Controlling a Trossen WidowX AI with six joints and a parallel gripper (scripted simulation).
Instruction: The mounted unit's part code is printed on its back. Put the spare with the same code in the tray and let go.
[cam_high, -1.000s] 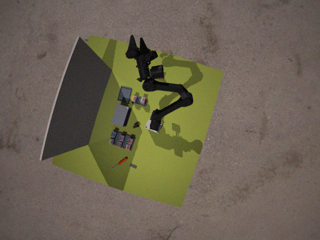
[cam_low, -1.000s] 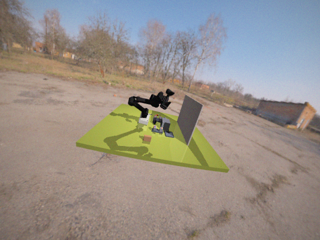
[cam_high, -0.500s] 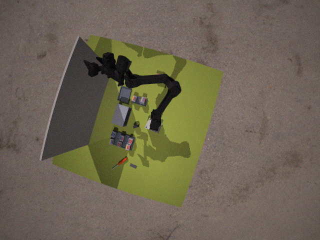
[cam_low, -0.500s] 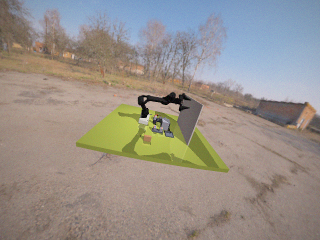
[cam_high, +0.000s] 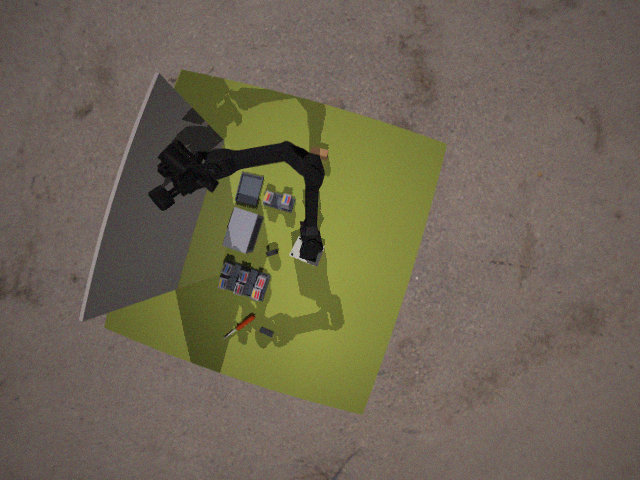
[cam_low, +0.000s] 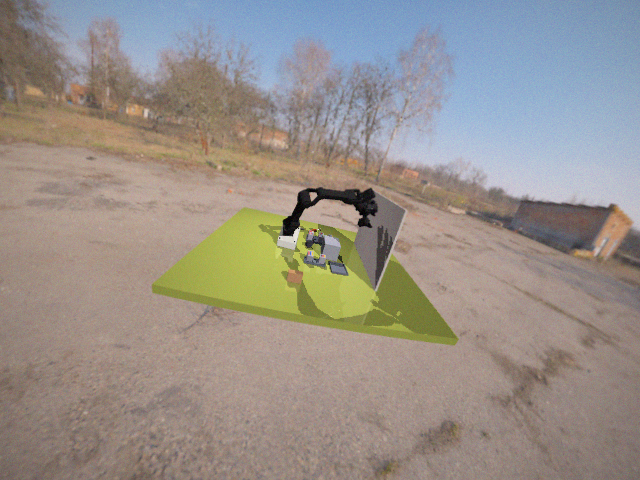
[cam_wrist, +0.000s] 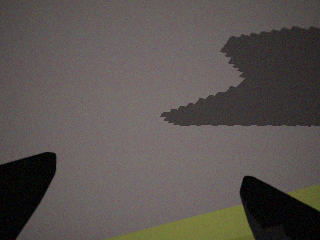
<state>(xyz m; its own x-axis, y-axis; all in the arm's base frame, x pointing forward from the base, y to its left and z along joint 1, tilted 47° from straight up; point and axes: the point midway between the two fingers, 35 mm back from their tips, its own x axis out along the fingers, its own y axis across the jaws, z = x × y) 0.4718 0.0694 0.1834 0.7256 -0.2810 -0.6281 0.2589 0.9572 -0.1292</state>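
Now: gripper tip 260 mm above the grey spare, 250 mm past it and 90 mm to the left of it. Also, from my gripper tip: dark grey tray 290 mm below, 150 mm behind, 110 mm to the right; grey mounted unit 250 mm below, 190 mm behind, 80 mm to the left; tall grey wall panel 70 mm to the left, 70 mm below, 50 mm ahead.
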